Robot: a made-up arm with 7 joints. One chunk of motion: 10 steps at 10 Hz.
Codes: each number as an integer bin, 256 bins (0 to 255) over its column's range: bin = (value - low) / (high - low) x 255, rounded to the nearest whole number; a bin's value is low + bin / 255 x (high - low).
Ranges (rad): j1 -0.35..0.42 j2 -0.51..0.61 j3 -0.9..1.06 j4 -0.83..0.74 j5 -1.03..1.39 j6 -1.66..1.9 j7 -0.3..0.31
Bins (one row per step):
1: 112 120 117 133 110 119 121
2: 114 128 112 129 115 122 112
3: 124 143 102 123 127 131 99
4: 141 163 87 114 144 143 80
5: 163 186 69 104 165 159 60
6: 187 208 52 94 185 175 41
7: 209 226 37 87 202 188 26
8: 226 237 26 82 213 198 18
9: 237 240 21 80 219 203 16
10: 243 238 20 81 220 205 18
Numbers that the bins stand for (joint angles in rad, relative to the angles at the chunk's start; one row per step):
1: -0.0118 0.0171 -0.0007 -0.0111 0.0139 0.0013 -0.0105
2: -0.0058 0.0522 -0.0391 -0.0358 0.0614 0.0432 -0.0321
3: 0.0244 0.1181 -0.1160 -0.0727 0.1753 0.1689 -0.0632
4: 0.0758 0.2059 -0.2313 -0.1281 0.3366 0.3364 -0.1086
5: 0.1422 0.3069 -0.3696 -0.1897 0.5359 0.5598 -0.1565
6: 0.2147 0.4036 -0.5003 -0.2513 0.7257 0.7831 -0.2019
7: 0.2811 0.4826 -0.6156 -0.2944 0.8870 0.9646 -0.2378
8: 0.3324 0.5309 -0.7002 -0.3251 0.9914 1.1042 -0.2569
9: 0.3656 0.5441 -0.7386 -0.3375 1.0484 1.1740 -0.2617
10: 0.3838 0.5353 -0.7463 -0.3313 1.0578 1.2020 -0.2569

